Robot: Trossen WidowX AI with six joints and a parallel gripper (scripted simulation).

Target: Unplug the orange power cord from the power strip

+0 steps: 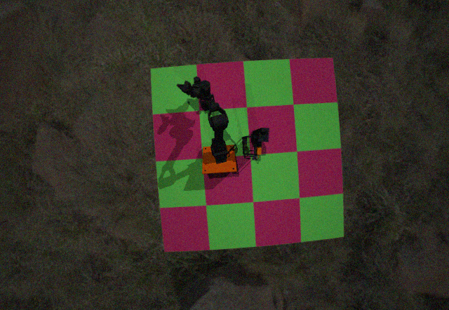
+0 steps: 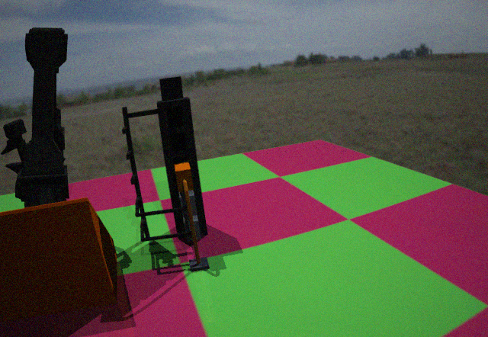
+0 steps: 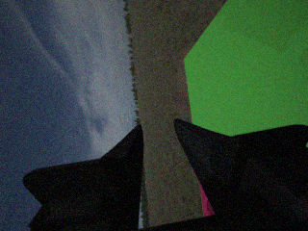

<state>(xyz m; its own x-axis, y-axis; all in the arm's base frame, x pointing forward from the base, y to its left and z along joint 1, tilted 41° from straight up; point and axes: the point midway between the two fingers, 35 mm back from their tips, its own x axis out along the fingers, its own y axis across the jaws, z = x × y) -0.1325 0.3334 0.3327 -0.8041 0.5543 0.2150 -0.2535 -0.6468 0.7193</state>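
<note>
Now: gripper tip 47 cm to the left of the orange plug and 39 cm short of it. Also, from my gripper tip: power strip (41 cm ahead, 40 cm to the right, 2 cm below).
</note>
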